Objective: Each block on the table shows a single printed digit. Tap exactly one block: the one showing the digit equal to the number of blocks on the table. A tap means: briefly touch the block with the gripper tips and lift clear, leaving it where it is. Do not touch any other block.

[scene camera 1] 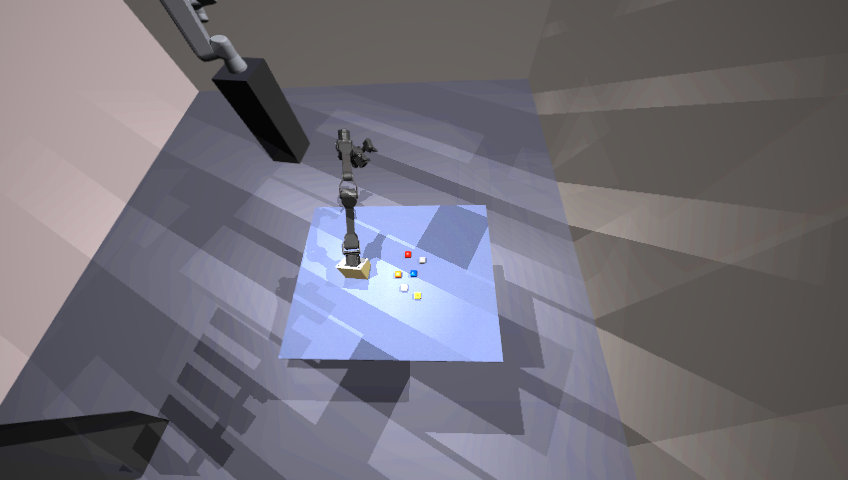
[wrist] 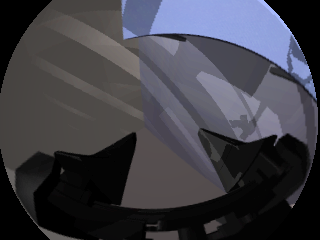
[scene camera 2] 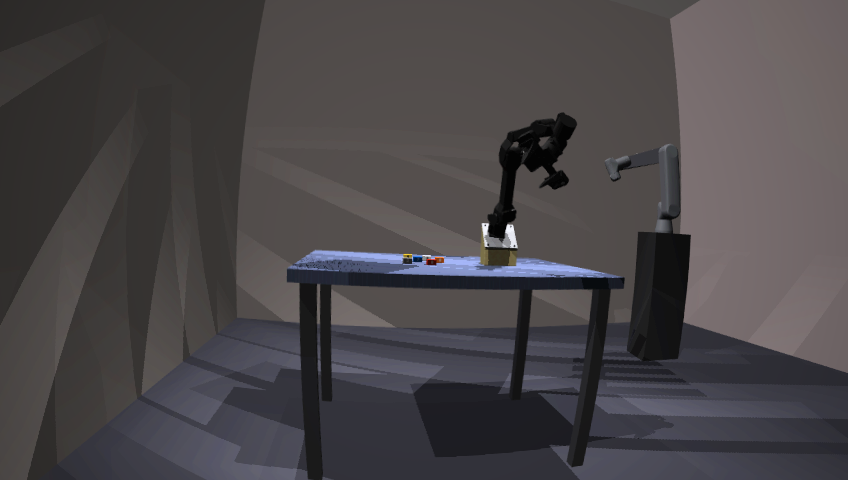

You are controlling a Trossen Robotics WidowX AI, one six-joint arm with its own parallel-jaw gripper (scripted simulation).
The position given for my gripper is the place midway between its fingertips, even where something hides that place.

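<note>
My gripper [scene camera 2: 531, 175] is open and holds nothing, and the wrist view has the gripper [wrist: 168, 134] in it too.
</note>
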